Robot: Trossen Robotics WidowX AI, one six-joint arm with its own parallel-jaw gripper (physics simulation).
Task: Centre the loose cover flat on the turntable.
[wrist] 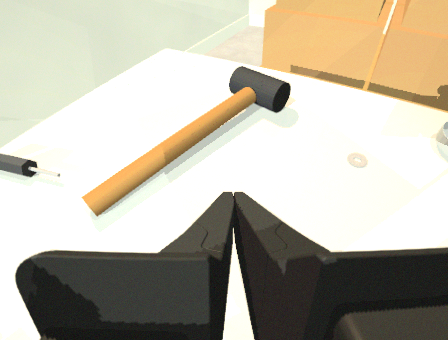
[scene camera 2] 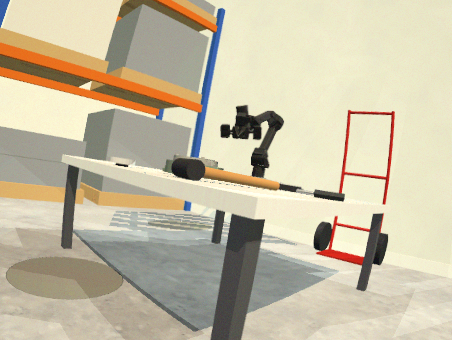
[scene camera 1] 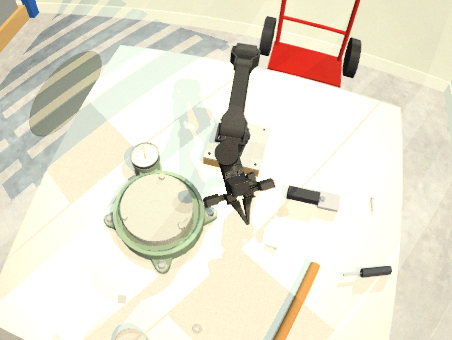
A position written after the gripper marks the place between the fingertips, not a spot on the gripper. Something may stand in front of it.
Observation:
The gripper (scene camera 1: 248, 224) is shut, with nothing in its grasp. Also in view: a cover (scene camera 1: 157, 209). On the table rests a wooden-handled hammer (scene camera 2: 192, 169). Further things: a round dial gauge (scene camera 1: 145, 157).
The wooden-handled hammer is seen too in the wrist view (wrist: 249, 86). The gripper also shows in the wrist view (wrist: 232, 201). The wrist view misses the cover: it is out of frame.

